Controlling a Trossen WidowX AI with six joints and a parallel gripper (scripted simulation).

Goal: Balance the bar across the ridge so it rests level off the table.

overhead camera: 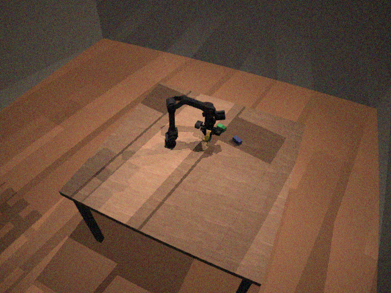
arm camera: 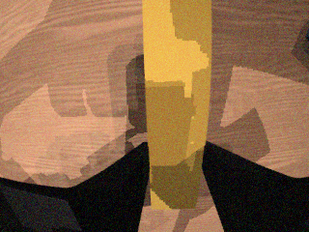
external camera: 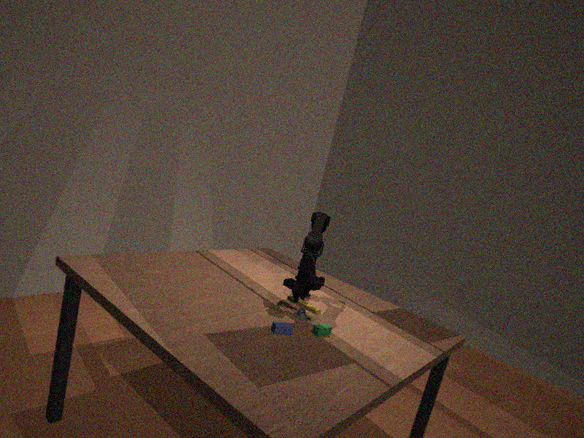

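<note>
My gripper tip is 30 mm to the right of the yellow bar. From my gripper tip the other things lie so: blue block 190 mm ahead, 90 mm to the left, 40 mm below; green block 160 mm to the left, 40 mm below, 40 mm ahead.
</note>
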